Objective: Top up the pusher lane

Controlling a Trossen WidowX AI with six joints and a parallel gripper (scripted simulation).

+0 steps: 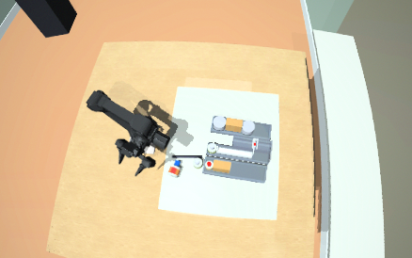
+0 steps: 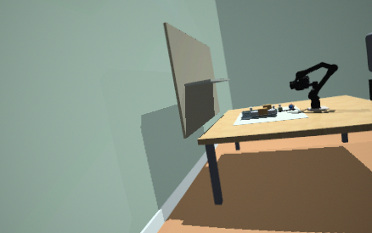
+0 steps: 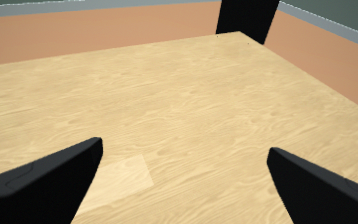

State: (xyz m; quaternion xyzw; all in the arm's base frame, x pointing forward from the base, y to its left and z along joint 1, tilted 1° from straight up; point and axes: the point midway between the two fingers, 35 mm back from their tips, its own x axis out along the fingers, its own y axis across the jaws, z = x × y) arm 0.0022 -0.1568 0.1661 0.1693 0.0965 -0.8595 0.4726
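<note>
Right now my gripper tip is 230 mm short of the thin dark rod, 100 mm to the right of it and 150 mm above it. Also, from my gripper tip: grey lane rack 500 mm ahead, 130 mm to the left, 140 mm below.
</note>
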